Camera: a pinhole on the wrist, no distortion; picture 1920 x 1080 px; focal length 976.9 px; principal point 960.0 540.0 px. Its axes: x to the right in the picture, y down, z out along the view. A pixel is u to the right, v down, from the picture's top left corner.
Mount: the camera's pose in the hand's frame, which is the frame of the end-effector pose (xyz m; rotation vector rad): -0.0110 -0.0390 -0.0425 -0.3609 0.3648 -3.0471
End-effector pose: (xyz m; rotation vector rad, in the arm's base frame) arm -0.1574 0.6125 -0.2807 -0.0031 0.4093 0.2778
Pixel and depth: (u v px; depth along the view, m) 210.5 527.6 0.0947
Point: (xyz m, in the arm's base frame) -0.0588 0.5845 -0.2873
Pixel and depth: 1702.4 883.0 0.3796
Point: -0.1211 0.3136 0.1031
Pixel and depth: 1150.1 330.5 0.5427
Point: 0.0731 0.5912 0.1905
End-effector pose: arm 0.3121 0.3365 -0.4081 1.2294 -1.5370 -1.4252
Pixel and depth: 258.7 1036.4 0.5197
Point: -0.0489 0.0003 -0.8834
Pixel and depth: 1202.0 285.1 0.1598
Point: 0.2038 0.3915 -0.4634
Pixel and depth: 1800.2 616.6 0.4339
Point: 0.0170 0.7452 -0.6426
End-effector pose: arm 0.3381 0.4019 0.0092 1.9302 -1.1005 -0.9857
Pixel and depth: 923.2 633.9 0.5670
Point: 0.0597 0.2659 -0.4368
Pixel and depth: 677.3 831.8 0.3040
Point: 0.2844 0.3043 -0.2853
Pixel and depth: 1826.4 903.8 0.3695
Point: 0.0588 0.6603 -0.3261
